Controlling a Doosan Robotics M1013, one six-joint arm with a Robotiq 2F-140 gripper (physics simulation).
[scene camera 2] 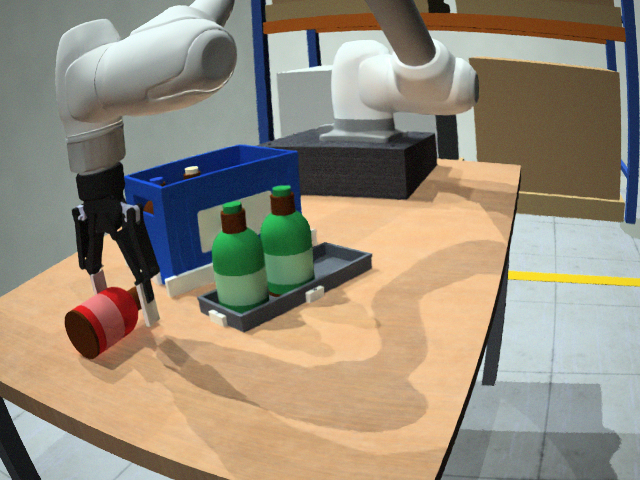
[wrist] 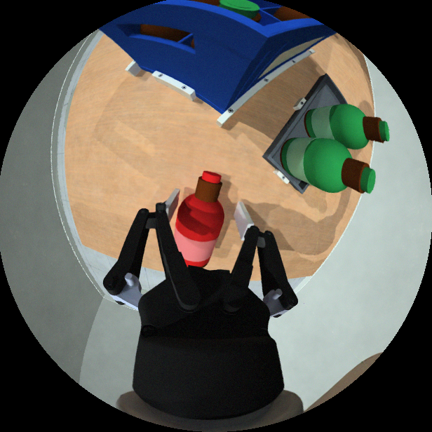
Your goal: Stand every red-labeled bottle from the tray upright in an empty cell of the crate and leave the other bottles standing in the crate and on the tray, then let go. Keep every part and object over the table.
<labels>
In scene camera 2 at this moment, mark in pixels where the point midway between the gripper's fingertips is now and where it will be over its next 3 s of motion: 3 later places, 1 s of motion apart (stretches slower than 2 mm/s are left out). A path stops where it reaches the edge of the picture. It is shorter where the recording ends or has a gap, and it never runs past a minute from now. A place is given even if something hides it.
My gripper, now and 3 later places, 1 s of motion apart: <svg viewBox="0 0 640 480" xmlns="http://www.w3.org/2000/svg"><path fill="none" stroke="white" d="M128 316L129 316L124 298L121 278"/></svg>
</labels>
